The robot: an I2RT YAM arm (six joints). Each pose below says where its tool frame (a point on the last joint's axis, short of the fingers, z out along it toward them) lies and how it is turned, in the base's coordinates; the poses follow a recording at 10 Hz.
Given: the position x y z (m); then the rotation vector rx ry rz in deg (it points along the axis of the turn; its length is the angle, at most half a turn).
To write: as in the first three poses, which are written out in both.
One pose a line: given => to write
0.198, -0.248, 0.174, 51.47, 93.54, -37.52 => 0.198, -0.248, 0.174; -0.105, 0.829, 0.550; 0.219, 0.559, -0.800; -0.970, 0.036, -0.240
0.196, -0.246, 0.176, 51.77, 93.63, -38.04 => 0.196, -0.246, 0.176; -0.109, 0.833, 0.542; 0.219, 0.552, -0.805; -0.970, 0.031, -0.242
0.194, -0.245, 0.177, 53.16, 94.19, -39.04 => 0.194, -0.245, 0.177; -0.118, 0.846, 0.519; 0.231, 0.532, -0.815; -0.966, 0.023, -0.258
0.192, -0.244, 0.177, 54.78, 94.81, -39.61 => 0.192, -0.244, 0.177; -0.125, 0.858, 0.498; 0.249, 0.513, -0.822; -0.960, 0.021, -0.278
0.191, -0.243, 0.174, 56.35, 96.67, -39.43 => 0.191, -0.243, 0.174; -0.146, 0.864, 0.482; 0.281, 0.503, -0.817; -0.949, 0.016, -0.316
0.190, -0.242, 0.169, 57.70, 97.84, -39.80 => 0.190, -0.242, 0.169; -0.159, 0.872, 0.463; 0.301, 0.489, -0.818; -0.940, 0.009, -0.341
